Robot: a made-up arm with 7 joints. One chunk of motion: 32 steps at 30 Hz.
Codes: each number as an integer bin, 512 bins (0 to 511) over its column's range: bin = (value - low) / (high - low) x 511, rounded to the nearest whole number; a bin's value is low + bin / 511 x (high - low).
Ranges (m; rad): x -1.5..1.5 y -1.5..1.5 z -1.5..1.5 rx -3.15..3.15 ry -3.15..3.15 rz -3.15..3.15
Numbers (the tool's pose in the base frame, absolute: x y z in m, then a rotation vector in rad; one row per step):
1: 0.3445 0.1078 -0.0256 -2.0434 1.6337 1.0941
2: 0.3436 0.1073 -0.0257 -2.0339 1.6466 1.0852
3: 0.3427 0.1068 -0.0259 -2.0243 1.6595 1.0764
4: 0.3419 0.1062 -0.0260 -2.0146 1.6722 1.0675
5: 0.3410 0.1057 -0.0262 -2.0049 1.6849 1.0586
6: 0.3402 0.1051 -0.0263 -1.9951 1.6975 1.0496
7: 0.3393 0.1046 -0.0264 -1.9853 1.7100 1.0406
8: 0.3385 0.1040 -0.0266 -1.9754 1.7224 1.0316
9: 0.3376 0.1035 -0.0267 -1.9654 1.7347 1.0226
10: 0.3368 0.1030 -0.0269 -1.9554 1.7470 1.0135
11: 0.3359 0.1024 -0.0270 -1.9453 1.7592 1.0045
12: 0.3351 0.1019 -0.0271 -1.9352 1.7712 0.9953
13: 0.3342 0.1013 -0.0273 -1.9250 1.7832 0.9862
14: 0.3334 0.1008 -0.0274 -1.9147 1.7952 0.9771
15: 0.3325 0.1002 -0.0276 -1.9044 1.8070 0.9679
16: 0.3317 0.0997 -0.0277 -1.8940 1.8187 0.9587
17: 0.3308 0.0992 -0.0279 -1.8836 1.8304 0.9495
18: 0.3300 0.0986 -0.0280 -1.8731 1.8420 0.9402
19: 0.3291 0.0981 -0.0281 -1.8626 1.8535 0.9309
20: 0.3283 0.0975 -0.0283 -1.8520 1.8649 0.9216
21: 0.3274 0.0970 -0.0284 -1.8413 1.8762 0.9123
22: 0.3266 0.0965 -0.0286 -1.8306 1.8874 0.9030
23: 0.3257 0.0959 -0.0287 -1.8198 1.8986 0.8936
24: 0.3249 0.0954 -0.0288 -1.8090 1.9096 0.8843
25: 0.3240 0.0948 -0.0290 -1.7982 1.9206 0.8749
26: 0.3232 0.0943 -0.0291 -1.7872 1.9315 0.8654
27: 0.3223 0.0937 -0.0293 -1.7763 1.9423 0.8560
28: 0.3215 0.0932 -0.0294 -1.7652 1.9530 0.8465
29: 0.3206 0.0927 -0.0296 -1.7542 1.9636 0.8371
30: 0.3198 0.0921 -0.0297 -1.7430 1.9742 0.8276
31: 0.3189 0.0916 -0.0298 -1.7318 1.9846 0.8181
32: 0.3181 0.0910 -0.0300 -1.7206 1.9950 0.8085
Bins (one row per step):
1: 314 274 251 90 388 344
2: 314 274 251 91 389 344
3: 314 274 251 91 390 343
4: 314 274 251 92 391 342
5: 314 274 251 93 392 341
6: 313 273 251 94 393 341
7: 313 273 251 94 394 340
8: 313 273 251 95 395 339
9: 313 273 251 96 396 338
10: 313 273 251 97 397 338
11: 313 273 251 98 398 337
12: 313 273 251 99 399 336
13: 312 273 251 99 400 335
14: 312 273 251 100 401 335
15: 312 273 251 101 402 334
16: 312 272 251 102 403 333
17: 312 272 251 103 404 333
18: 312 272 251 104 405 332
19: 312 272 251 104 406 331
20: 311 272 251 105 407 330
21: 311 272 251 106 408 329
22: 311 272 251 107 409 329
23: 311 272 251 108 409 328
24: 311 272 251 109 410 327
25: 311 272 251 110 411 326
26: 311 272 251 111 412 326
27: 310 271 251 111 413 325
28: 310 271 250 112 414 324
29: 310 271 250 113 415 323
30: 310 271 250 114 416 323
31: 310 271 250 115 416 322
32: 310 271 250 116 417 321

